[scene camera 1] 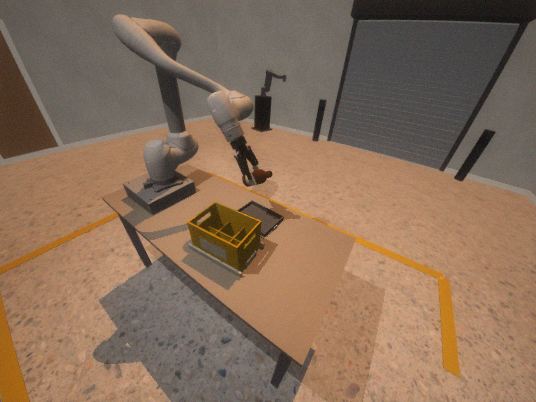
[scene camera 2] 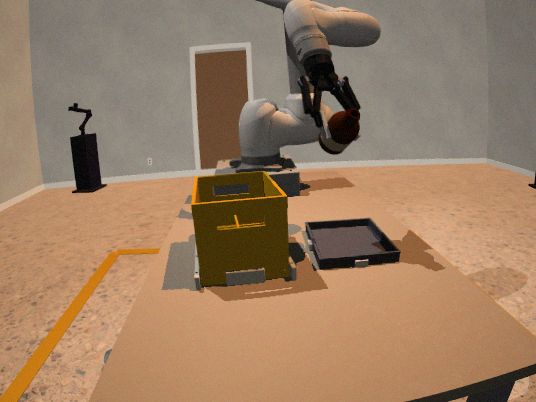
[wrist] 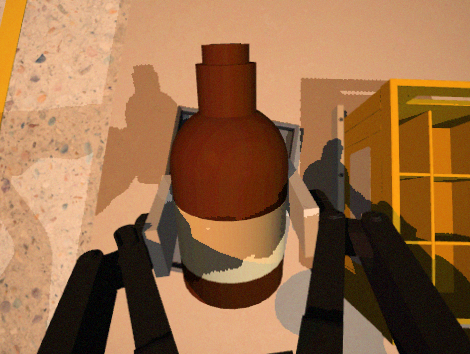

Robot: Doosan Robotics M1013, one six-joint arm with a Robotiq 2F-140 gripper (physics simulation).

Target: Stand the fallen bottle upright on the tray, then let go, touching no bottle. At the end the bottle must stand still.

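Frame: origin at the arm's base, x ahead, y left, z up, level; centimetres.
Where they show: gripper, fingertip midpoint: (scene camera 1: 257, 181) (scene camera 2: 342, 139); arm's base, origin of the base link: (scene camera 1: 164, 181) (scene camera 2: 261, 166).
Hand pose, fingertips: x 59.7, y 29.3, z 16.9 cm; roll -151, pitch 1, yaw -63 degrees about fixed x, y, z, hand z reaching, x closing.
Observation:
Things, the pixels of their top centre, and the offset from my fingertips. Level surfaces: height alone.
- brown bottle, middle of its top: (wrist: 225, 165) (scene camera 2: 342, 107) (scene camera 1: 258, 168) dy +0.0, dx +0.6, dz +7.5 cm
- black tray, middle of its top: (wrist: 224, 195) (scene camera 2: 348, 235) (scene camera 1: 257, 215) dy +1.6, dx -0.7, dz -24.1 cm
- yellow crate, middle of its top: (scene camera 2: 233, 184) (scene camera 1: 224, 221) dy -24.9, dx +6.5, dz -9.2 cm
- table, its level: dz -26.7 cm
The brown bottle (scene camera 1: 261, 176) (scene camera 2: 344, 126) (wrist: 230, 165) with a cream label is held in the air. It lies tilted, close to level, its neck pointing away from the robot's base and slightly up. My gripper (scene camera 1: 253, 179) (scene camera 2: 341, 132) (wrist: 229, 185) is shut on the bottle, one pad on each side around the label. The black tray (scene camera 1: 274, 227) (scene camera 2: 340, 261) (wrist: 297, 145) lies on the table, well below the bottle. Its floor shows no bottle in the scene views. In the wrist view the bottle hides most of the tray.
A yellow crate (scene camera 1: 215, 245) (scene camera 2: 242, 250) (wrist: 395, 150) with dividers stands on the table (scene camera 1: 295, 300) (scene camera 2: 310, 340) beside the tray, between low grey rails. It is taller than the tray. The robot's base block (scene camera 1: 162, 195) (scene camera 2: 286, 181) is at the table's far end in scene view 2.

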